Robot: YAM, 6 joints.
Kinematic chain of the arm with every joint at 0, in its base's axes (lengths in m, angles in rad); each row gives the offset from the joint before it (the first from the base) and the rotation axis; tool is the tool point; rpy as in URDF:
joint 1: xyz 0 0 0.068 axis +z
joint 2: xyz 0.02 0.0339 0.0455 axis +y
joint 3: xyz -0.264 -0.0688 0 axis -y
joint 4: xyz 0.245 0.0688 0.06 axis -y
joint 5: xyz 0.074 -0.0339 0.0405 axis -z
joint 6: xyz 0.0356 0 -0.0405 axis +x
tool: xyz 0 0 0 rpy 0 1.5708 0
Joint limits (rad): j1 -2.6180..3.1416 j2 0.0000..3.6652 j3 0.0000..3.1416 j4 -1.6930..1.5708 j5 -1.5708..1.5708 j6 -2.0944..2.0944
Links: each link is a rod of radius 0.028 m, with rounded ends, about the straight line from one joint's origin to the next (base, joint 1, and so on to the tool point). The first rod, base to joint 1, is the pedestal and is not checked.
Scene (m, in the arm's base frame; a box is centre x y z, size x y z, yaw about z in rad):
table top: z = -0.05
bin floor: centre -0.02 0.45 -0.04 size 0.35 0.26 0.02 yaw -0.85
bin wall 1: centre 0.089 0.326 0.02 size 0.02 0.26 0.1 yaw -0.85
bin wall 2: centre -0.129 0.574 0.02 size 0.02 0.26 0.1 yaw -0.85
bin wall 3: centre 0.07 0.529 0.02 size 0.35 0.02 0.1 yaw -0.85
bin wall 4: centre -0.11 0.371 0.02 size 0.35 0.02 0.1 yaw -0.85
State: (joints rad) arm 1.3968 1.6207 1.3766 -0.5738 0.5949 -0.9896
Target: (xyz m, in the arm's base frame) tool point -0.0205 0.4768 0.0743
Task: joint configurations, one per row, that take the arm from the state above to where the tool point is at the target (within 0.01 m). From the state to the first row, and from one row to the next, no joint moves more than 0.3 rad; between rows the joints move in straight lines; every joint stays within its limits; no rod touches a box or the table.
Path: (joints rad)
1: 1.4816 1.8754 1.4572 -0.4963 0.5711 -0.9896
2: 1.5663 2.1301 1.5378 -0.4187 0.5473 -0.9896
3: 1.6511 2.3848 1.6185 -0.3412 0.5235 -0.9896

